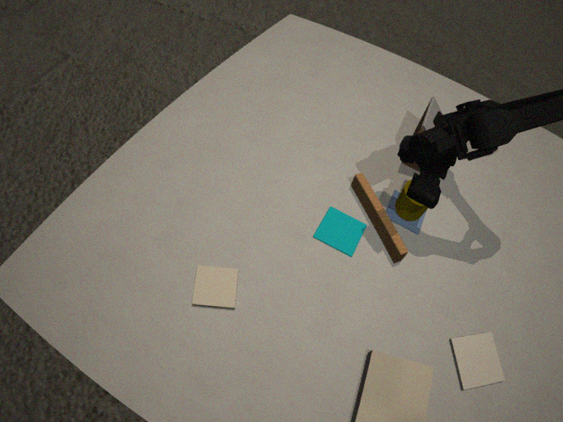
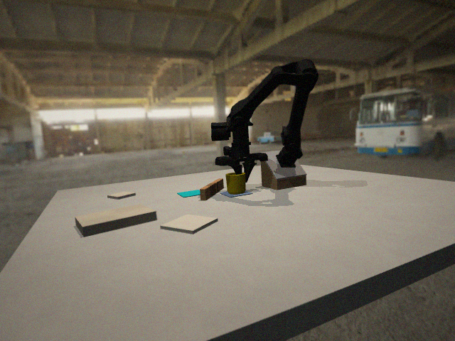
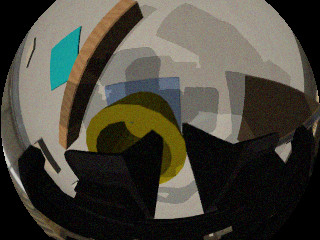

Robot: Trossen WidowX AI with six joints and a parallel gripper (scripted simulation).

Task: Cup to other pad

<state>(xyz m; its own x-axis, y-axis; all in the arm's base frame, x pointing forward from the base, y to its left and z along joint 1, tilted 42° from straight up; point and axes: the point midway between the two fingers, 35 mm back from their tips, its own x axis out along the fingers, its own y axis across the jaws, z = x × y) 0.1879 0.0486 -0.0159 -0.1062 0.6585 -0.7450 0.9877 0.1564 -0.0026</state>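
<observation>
My gripper tip is now 4 cm above the light blue pad and 3 cm short of it. The rest, counted from my gripper tip: teal pad (17 cm ahead, 9 cm to the right, 4 cm below); yellow cup (2 cm ahead); wooden bar (10 cm ahead, 5 cm to the right, 3 cm below).
</observation>
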